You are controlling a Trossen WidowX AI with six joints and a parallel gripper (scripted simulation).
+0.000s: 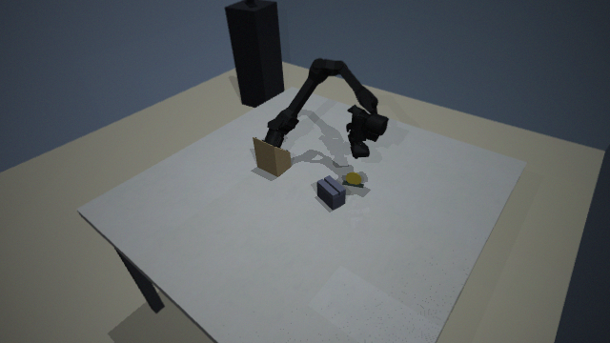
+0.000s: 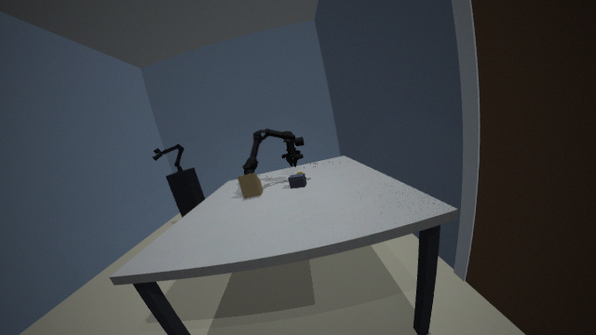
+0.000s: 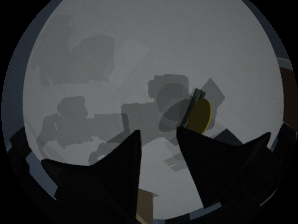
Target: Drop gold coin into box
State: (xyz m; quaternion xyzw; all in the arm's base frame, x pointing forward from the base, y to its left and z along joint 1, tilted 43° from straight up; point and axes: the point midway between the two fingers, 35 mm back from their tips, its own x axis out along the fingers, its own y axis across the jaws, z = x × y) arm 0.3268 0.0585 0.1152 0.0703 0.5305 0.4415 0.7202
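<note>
Right now my gripper tip is 3 cm short of the gold coin, 7 cm to the left of it and 6 cm above it.
</note>
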